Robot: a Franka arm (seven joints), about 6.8 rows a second.
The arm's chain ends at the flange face. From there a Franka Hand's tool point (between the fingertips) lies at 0.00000 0.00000 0.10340 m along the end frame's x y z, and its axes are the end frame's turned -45 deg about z.
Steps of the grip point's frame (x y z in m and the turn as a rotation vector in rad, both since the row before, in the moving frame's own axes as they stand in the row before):
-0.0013 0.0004 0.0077 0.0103 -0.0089 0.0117
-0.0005 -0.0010 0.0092 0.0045 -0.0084 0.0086
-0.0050 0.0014 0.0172 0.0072 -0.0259 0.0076
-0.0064 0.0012 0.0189 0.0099 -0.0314 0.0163
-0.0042 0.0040 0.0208 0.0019 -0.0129 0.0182
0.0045 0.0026 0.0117 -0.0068 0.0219 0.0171
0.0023 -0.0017 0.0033 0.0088 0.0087 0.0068
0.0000 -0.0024 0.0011 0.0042 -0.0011 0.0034
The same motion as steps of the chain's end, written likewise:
0.0008 0.0013 0.0077 0.0010 -0.0136 0.0117
-0.0001 -0.0006 0.0092 -0.0028 -0.0091 0.0086
-0.0001 0.0032 0.0172 -0.0132 -0.0234 0.0076
-0.0006 0.0038 0.0190 -0.0152 -0.0292 0.0163
0.0009 0.0050 0.0208 -0.0078 -0.0105 0.0182
0.0029 -0.0003 0.0117 0.0107 0.0203 0.0171
0.0004 -0.0015 0.0033 0.0124 -0.0001 0.0068
-0.0013 -0.0015 0.0011 0.0022 -0.0037 0.0034

